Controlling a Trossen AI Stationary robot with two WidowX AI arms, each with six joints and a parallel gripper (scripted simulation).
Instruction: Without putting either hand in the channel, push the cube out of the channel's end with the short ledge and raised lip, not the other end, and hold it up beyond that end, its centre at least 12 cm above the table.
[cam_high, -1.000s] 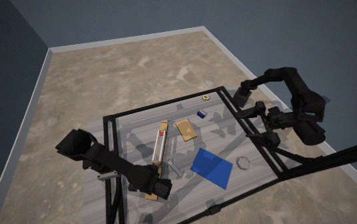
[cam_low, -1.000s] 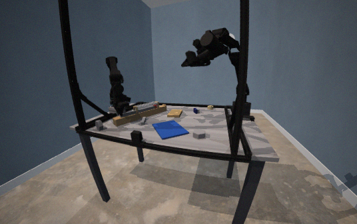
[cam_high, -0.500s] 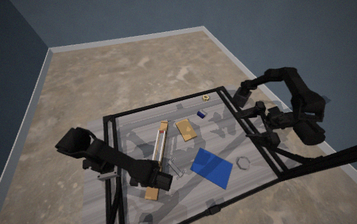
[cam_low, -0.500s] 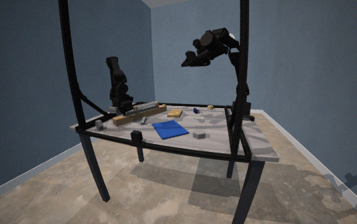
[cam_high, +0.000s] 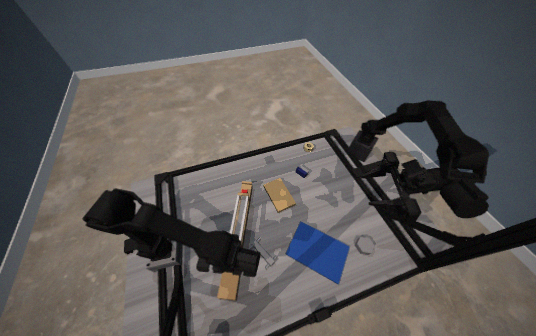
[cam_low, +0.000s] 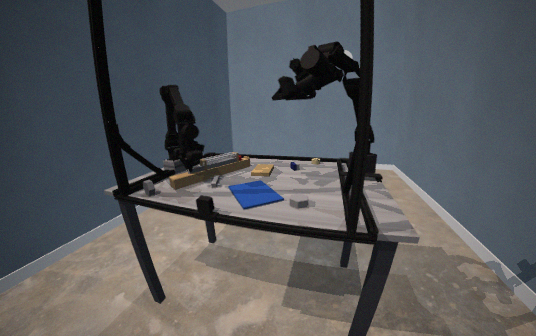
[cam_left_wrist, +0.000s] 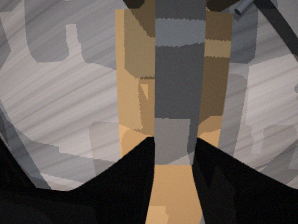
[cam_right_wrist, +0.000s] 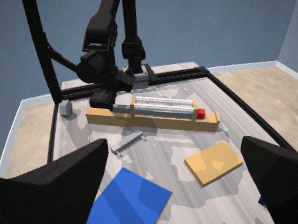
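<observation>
The red cube lies 24 cm ahead of my left hand, 17 cm to the right of it and 3 cm below it. Round my left hand: tan channel 14 cm ahead, 10 cm to the right, 3 cm below; then blue mat 11 cm behind, 32 cm to the right, 9 cm below; then tan plate 18 cm ahead, 32 cm to the right, 8 cm below.
</observation>
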